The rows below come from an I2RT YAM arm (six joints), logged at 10 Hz.
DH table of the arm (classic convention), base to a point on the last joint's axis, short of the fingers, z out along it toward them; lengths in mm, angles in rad. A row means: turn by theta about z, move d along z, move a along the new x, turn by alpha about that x. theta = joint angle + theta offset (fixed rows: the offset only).
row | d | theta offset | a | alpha
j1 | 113.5 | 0 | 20 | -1.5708
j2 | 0 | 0 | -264 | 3.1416
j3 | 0 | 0.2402 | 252.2 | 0
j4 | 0 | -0.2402 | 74 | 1.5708
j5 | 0 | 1.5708 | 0 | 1.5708
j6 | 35.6 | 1.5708 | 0 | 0
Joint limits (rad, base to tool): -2.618..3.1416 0..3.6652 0..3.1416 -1.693..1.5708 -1.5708..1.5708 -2.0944..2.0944
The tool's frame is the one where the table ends.
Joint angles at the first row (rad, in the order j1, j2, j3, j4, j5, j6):
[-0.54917 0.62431 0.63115 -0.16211 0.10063 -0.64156]
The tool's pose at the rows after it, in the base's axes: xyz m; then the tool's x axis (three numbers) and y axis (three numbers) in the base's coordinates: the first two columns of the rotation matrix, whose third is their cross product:
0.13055, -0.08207, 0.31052, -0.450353, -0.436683, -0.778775, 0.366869, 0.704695, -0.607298
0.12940, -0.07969, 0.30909, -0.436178, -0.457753, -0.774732, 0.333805, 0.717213, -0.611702
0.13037, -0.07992, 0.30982, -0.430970, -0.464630, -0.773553, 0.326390, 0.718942, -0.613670
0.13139, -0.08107, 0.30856, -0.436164, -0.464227, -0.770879, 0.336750, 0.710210, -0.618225
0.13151, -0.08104, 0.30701, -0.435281, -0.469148, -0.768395, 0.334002, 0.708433, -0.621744
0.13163, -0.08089, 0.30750, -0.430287, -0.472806, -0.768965, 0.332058, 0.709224, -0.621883
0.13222, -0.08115, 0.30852, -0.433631, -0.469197, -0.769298, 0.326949, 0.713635, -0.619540
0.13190, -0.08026, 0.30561, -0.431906, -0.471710, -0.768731, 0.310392, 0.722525, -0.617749
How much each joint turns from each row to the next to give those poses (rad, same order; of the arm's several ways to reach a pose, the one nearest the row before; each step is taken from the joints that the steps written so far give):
[-0.00002 -0.02302 -0.00974 -0.01604 -0.04854 -0.01246]
[0.00001 -0.01221 -0.00589 -0.00903 -0.04014 -0.01240]
[-0.00044 0.00511 0.00268 0.00431 -0.01058 -0.00402]
[0.00044 0.00447 -0.00683 0.01609 0.01445 -0.00306]
[-0.00001 -0.00191 -0.00735 0.00723 -0.00250 -0.00476]
[-0.00003 -0.00004 0.00043 0.00308 -0.00549 -0.00062]
[-0.00002 0.00611 0.00837 -0.01023 -0.00252 0.00173]
[0.00009 -0.00507 -0.00815 -0.00664 -0.01622 -0.00162]

